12 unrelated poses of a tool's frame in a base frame.
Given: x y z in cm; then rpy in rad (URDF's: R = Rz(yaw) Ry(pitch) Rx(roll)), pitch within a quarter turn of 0, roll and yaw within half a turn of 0.
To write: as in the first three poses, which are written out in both.
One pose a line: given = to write
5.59, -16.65, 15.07, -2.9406, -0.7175, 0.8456 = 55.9, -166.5, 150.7, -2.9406, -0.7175, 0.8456
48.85, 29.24, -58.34, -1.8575, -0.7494, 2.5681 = 488.5, 292.4, -583.4, -1.8575, -0.7494, 2.5681
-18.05, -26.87, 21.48, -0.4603, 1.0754, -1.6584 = -180.5, -268.7, 214.8, -0.4603, 1.0754, -1.6584
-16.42, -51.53, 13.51, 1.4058, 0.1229, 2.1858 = -164.2, -515.3, 135.1, 1.4058, 0.1229, 2.1858
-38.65, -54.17, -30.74, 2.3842, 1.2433, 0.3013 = -386.5, -541.7, -307.4, 2.3842, 1.2433, 0.3013
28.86, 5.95, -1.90, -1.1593, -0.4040, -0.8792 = 288.6, 59.5, -19.0, -1.1593, -0.4040, -0.8792
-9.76, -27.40, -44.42, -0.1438, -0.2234, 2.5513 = -97.6, -274.0, -444.2, -0.1438, -0.2234, 2.5513
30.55, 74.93, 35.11, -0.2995, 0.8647, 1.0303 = 305.5, 749.3, 351.1, -0.2995, 0.8647, 1.0303
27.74, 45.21, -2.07, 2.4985, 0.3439, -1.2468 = 277.4, 452.1, -20.7, 2.4985, 0.3439, -1.2468
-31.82, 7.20, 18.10, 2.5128, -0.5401, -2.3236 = -318.2, 72.0, 181.0, 2.5128, -0.5401, -2.3236
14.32, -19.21, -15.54, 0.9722, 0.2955, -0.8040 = 143.2, -192.1, -155.4, 0.9722, 0.2955, -0.8040
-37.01, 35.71, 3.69, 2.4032, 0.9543, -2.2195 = -370.1, 357.1, 36.9, 2.4032, 0.9543, -2.2195
